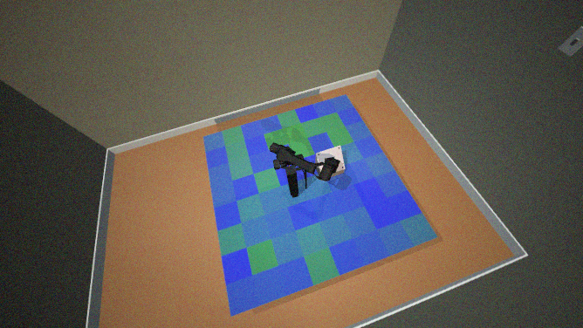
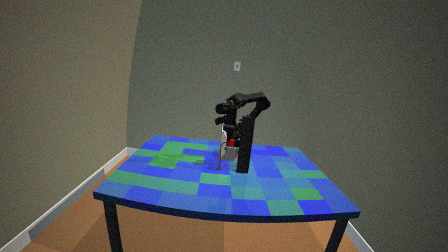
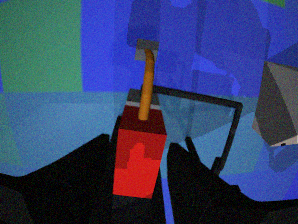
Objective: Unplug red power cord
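The red plug is 3 cm to the left of my gripper tip.
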